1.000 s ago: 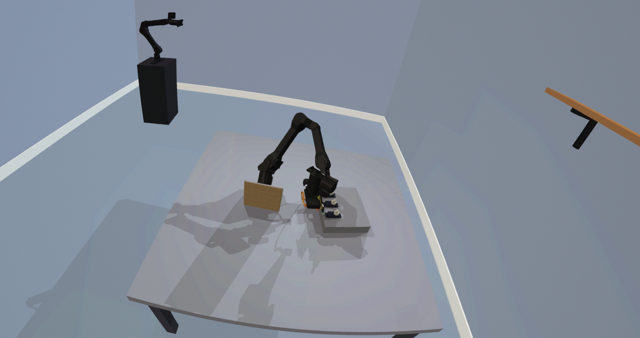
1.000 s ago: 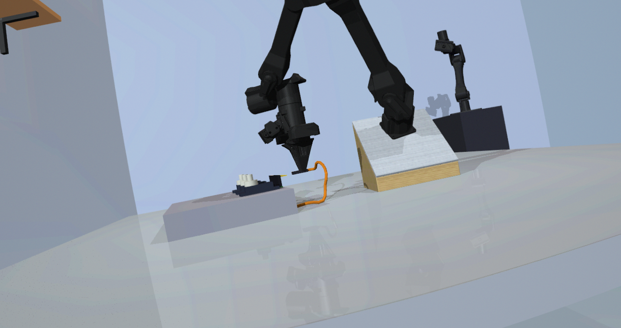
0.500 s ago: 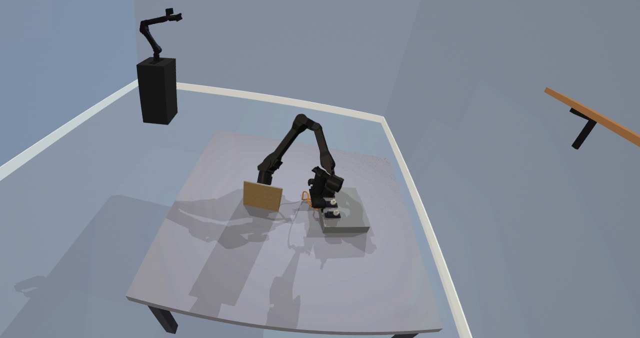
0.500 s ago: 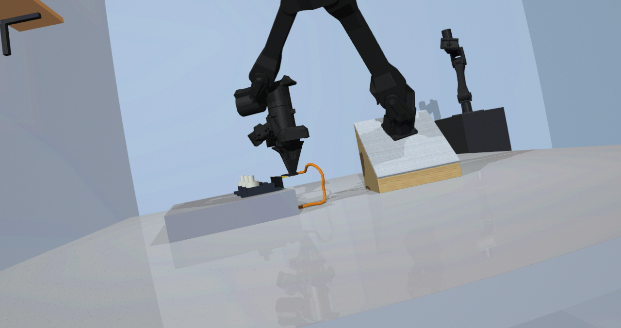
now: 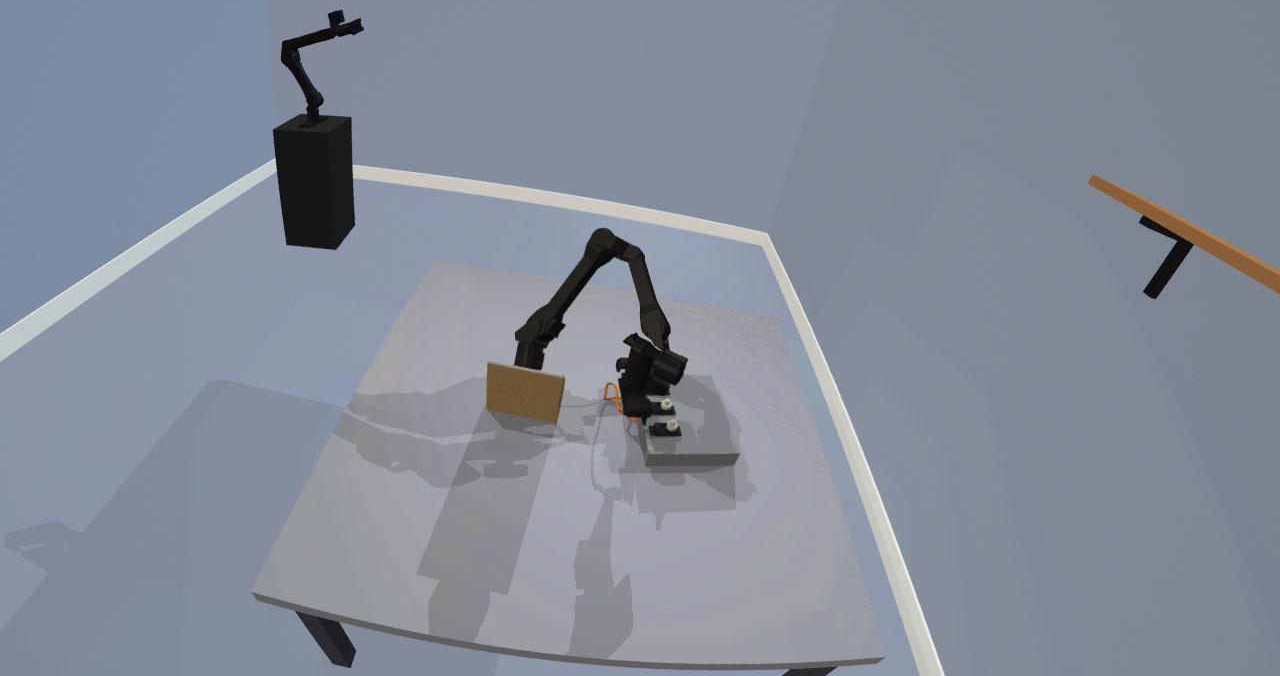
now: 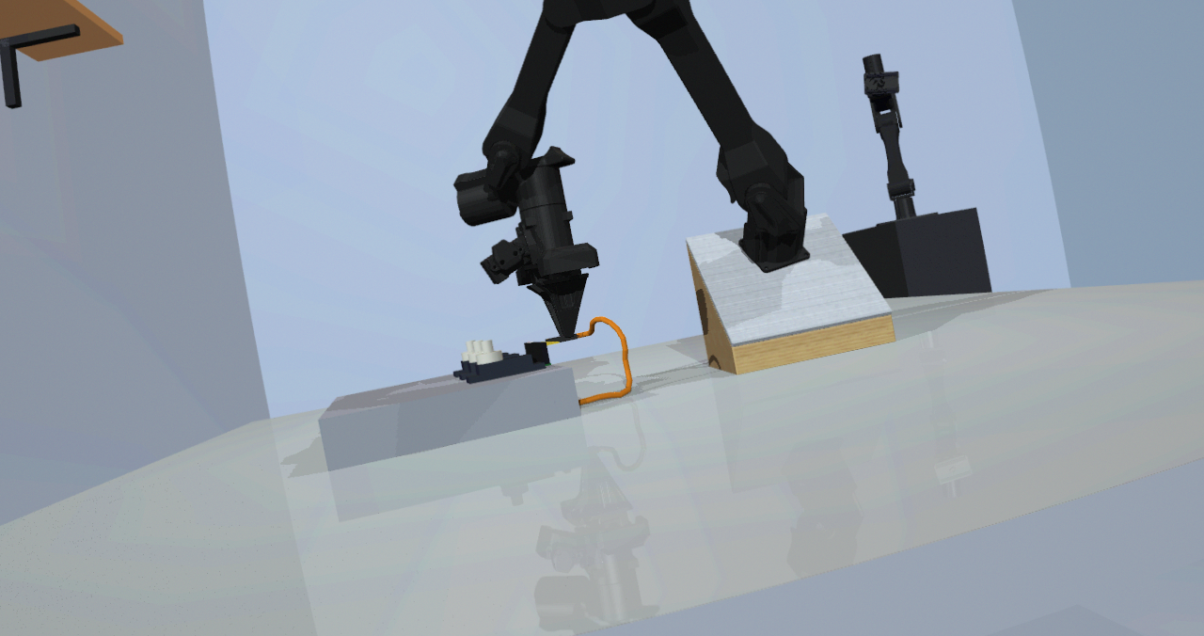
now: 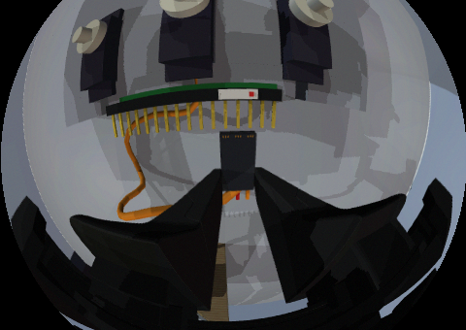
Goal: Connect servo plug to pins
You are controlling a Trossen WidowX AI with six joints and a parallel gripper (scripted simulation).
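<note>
Right now my gripper tip is 5 cm short of the white band. Also, from my gripper tip: grey holder: 20 cm ahead, 5 cm below, 4 cm to the left; red dot: 5 cm ahead.
</note>
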